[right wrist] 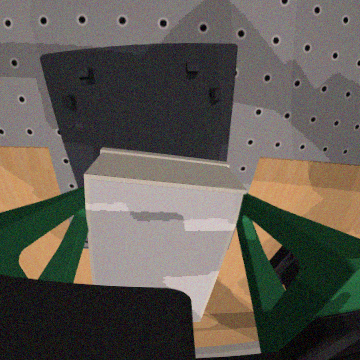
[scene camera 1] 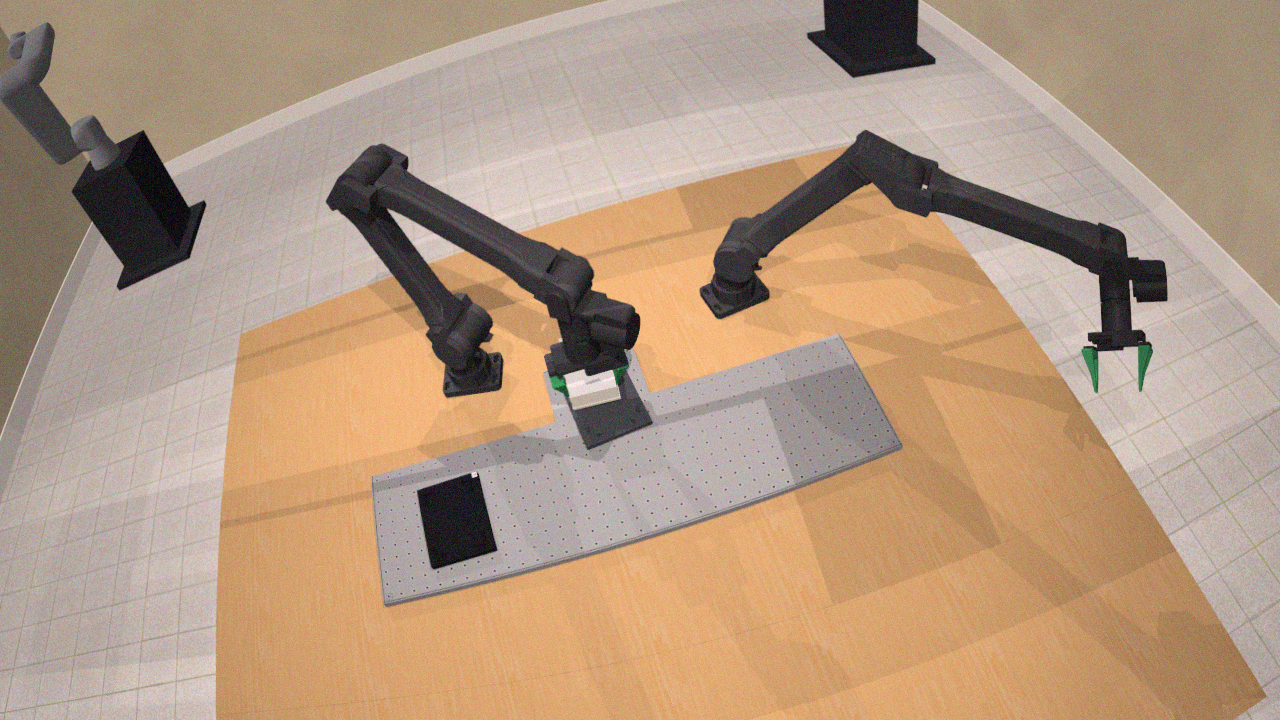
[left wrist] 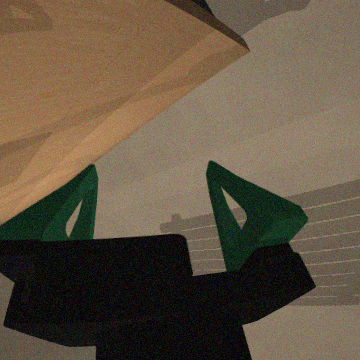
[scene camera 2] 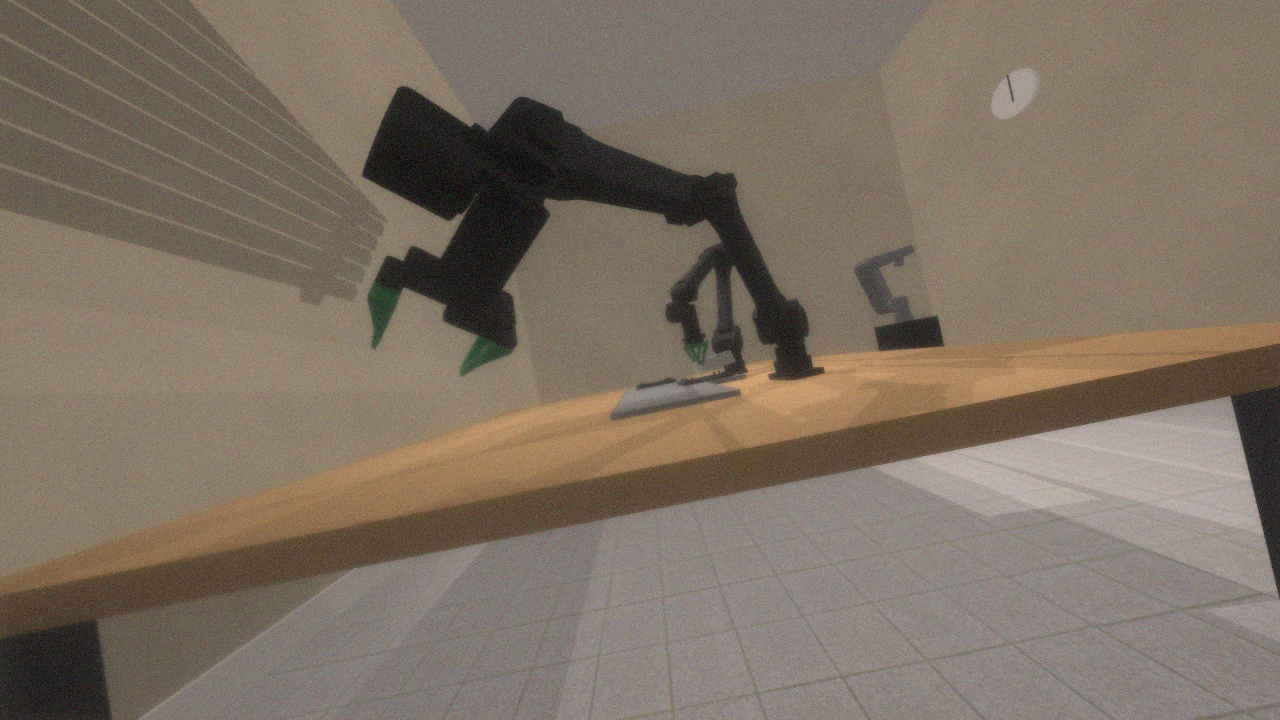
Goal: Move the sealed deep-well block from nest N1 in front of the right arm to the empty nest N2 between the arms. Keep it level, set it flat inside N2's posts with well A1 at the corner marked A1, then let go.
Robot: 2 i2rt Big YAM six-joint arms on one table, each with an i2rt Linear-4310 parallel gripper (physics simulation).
My left gripper [scene camera 2: 420,359] is open, with nothing in its grasp. My right gripper [scene camera 1: 592,388] carries a white block [scene camera 1: 585,391], which touches nothing else.
The white block also shows in the right wrist view [right wrist: 154,220]. My left gripper shows as well in scene camera 1 [scene camera 1: 1118,392] and in the left wrist view [left wrist: 153,168]. My right gripper also shows in the right wrist view [right wrist: 165,197] and in scene camera 2 [scene camera 2: 699,364]. The left wrist view does not show the white block: it is out of frame.
